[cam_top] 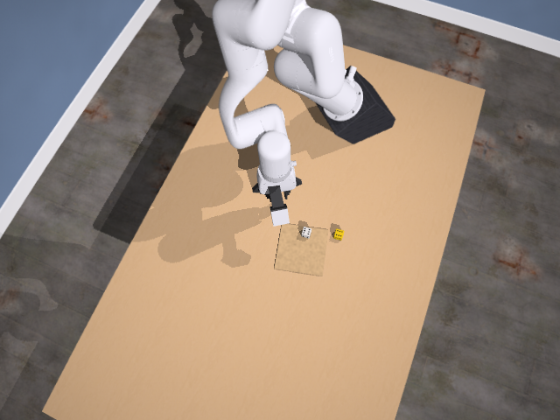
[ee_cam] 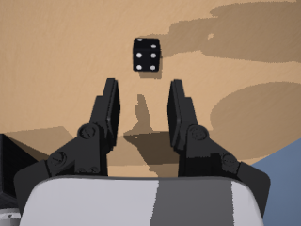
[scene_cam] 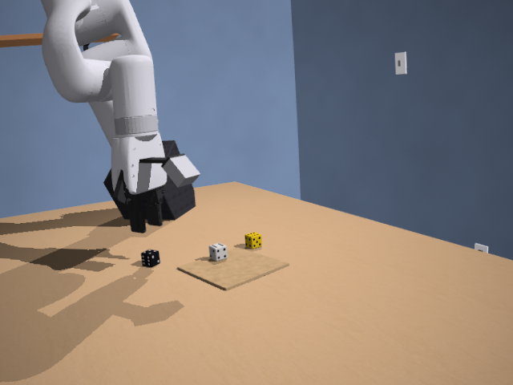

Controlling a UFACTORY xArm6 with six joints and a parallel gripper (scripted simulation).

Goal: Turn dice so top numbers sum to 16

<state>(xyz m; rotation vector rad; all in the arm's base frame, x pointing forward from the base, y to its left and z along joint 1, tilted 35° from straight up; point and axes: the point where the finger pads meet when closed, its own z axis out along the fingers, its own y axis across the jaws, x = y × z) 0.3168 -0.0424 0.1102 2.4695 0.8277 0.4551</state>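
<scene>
Right now my hand is 80 mm above the black die. Also, from my hand: tan mat: 120 mm to the left, 110 mm ahead, 90 mm below; then yellow die: 200 mm to the left, 80 mm below, 30 mm ahead; then white die: 110 mm to the left, 70 mm below, 60 mm ahead.
</scene>
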